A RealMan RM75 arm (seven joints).
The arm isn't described. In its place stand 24 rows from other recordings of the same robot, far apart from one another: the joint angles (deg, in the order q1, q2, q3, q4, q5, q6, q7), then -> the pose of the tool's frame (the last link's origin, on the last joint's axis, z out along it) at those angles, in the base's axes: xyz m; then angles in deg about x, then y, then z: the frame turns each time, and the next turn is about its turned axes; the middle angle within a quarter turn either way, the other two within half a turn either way.
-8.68, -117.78, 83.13, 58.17, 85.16, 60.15, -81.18 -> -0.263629, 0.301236, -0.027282, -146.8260, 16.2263, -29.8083
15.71, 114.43, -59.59, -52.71, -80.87, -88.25, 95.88 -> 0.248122, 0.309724, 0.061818, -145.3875, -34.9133, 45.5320
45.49, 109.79, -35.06, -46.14, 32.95, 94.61, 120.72 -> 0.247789, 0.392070, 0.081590, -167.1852, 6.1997, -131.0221
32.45, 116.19, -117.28, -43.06, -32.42, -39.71, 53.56 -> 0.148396, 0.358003, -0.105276, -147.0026, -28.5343, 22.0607
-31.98, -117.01, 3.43, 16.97, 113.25, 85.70, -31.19 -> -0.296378, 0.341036, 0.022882, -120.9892, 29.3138, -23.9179
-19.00, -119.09, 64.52, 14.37, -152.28, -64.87, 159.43 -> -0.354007, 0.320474, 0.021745, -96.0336, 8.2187, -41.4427
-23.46, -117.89, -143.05, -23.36, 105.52, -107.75, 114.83 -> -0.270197, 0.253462, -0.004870, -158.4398, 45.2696, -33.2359
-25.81, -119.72, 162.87, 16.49, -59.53, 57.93, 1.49 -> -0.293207, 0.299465, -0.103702, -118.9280, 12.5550, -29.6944
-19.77, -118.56, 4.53, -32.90, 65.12, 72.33, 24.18 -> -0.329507, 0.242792, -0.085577, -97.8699, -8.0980, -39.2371
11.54, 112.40, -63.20, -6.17, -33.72, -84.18, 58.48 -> 0.387443, 0.245619, 0.056550, -96.6586, -13.3927, 75.9801
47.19, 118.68, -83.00, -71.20, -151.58, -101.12, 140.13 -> 0.138809, 0.355369, -0.011394, -177.8463, 35.0440, 24.3970
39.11, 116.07, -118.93, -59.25, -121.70, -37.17, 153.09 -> 0.138680, 0.355025, -0.131548, -159.2413, 5.9082, 28.4165
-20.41, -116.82, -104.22, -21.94, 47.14, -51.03, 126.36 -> -0.339996, 0.337233, -0.018846, -120.8201, 7.4506, -50.6799
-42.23, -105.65, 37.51, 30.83, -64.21, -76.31, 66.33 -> -0.253462, 0.424905, 0.088248, -146.0795, 12.2880, -57.9052
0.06, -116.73, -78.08, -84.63, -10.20, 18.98, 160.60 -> -0.263644, 0.331010, 0.020110, -114.5392, -14.7481, -57.1715
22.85, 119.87, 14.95, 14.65, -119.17, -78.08, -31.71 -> 0.275377, 0.280598, -0.072806, -108.0296, -25.8030, 2.8369
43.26, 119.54, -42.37, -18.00, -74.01, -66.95, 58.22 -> 0.197248, 0.423140, -0.004520, -120.9720, -33.1458, 47.0776
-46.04, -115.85, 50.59, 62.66, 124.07, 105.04, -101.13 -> -0.130306, 0.371341, 0.051210, -177.6601, 8.7739, -6.5617
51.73, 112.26, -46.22, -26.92, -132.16, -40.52, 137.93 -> 0.241038, 0.486342, 0.035272, -133.8562, 10.1698, 65.5645
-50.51, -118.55, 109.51, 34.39, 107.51, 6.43, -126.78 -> -0.144862, 0.457383, -0.092481, -130.2487, -1.3426, -20.9674
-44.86, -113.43, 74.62, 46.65, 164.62, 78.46, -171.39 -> -0.271691, 0.393558, 0.020619, -169.1078, -46.1685, -69.6504
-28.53, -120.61, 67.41, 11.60, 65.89, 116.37, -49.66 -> -0.201689, 0.246246, -0.024100, -157.2154, 70.8915, -25.1613
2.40, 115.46, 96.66, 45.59, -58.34, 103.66, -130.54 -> 0.244775, 0.200160, 0.011797, -153.3406, -56.4151, 14.4775
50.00, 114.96, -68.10, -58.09, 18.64, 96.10, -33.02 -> 0.194648, 0.393577, 0.033584, -174.4660, 38.3994, 46.3737
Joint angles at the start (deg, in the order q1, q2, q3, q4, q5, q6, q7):
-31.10 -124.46 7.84 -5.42 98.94 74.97 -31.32
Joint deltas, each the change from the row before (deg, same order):
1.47 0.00 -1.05 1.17 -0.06 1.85 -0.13
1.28 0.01 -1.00 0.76 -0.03 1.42 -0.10
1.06 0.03 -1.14 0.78 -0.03 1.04 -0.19
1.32 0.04 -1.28 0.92 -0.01 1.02 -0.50
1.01 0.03 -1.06 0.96 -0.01 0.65 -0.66
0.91 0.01 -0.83 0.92 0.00 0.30 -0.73
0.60 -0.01 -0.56 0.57 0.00 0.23 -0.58
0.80 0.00 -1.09 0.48 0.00 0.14 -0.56
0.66 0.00 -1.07 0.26 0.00 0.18 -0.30
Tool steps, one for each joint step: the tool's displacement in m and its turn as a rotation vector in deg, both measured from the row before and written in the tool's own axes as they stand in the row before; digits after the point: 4 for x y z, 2 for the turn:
0.0029 -0.0063 -0.0094 1.51 1.70 0.19
0.0020 -0.0049 -0.0082 1.40 1.33 0.00
0.0023 -0.0057 -0.0070 1.53 1.13 0.05
0.0021 -0.0069 -0.0089 1.90 1.05 -0.16
0.0020 -0.0066 -0.0071 1.64 0.71 -0.13
0.0012 -0.0062 -0.0065 1.53 0.32 -0.17
0.0008 -0.0039 -0.0043 0.99 0.24 -0.25
0.0007 -0.0052 -0.0057 1.64 0.39 -0.42
0.0008 -0.0042 -0.0047 1.43 0.47 -0.33

